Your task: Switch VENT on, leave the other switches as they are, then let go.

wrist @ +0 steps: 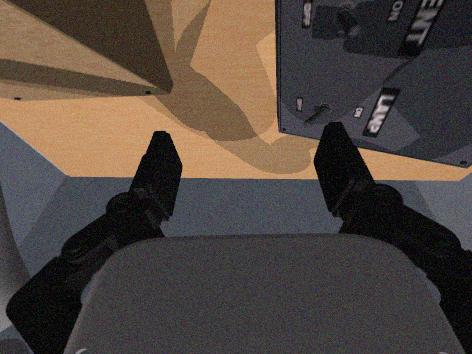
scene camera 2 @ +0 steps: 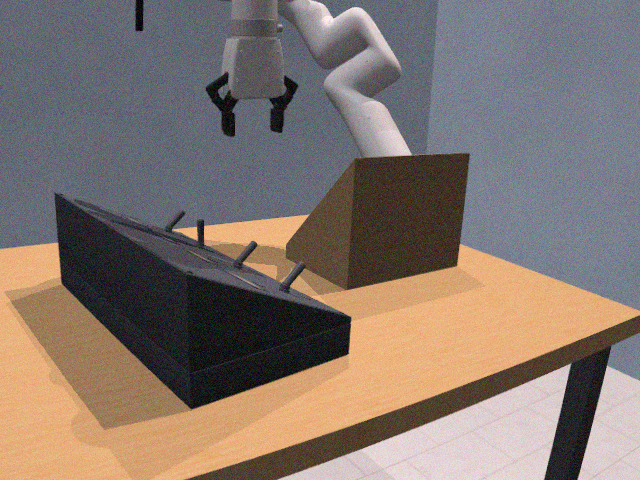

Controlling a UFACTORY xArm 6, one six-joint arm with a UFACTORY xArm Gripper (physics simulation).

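Places are measured from the arm's base along level axes (x ahead, y up, z right), in millimetres.
Pixels of known places: gripper, fingertip midpoint: (wrist: 246,145) (scene camera 2: 253,133); arm's base, origin of the base link: (scene camera 2: 401,183).
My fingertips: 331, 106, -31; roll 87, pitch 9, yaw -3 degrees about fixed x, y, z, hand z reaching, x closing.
For each thing: its top centre in the pictures, then the offset to it from my fingertips, as dx, dy, dz. Level surfaces: height alone.
- VENT lever, middle of its top: (wrist: 354,32) (scene camera 2: 200,219) +97, -142, -19
- LAMP lever, middle of its top: (wrist: 318,125) (scene camera 2: 175,210) +116, -152, +100
- wooden table, its level: dy -281
The dark sloped switch panel (scene camera 2: 124,289) (wrist: 312,65) carries four levers. The VENT lever (scene camera 2: 200,233) (wrist: 348,21), second from the far end, stands nearly upright in the scene view, unlike the others, and tips towards the ON side. The LAMP lever (scene camera 2: 174,221) (wrist: 316,115) at the far end leans towards OFF. Two nearer levers, one (scene camera 2: 245,254) beside VENT and one (scene camera 2: 293,276) at the near end, lean the same way as LAMP; their labels do not show. My gripper (scene camera 2: 252,130) (wrist: 246,145) is open and empty, well above the panel and apart from every lever.
A brown wedge-shaped block (scene camera 2: 403,217) (wrist: 115,45) stands on the wooden table (scene camera 2: 465,330) (wrist: 215,107), on the robot-arm side of the panel. The white arm (scene camera 2: 361,62) rises behind the block. Blue-grey walls stand behind the table.
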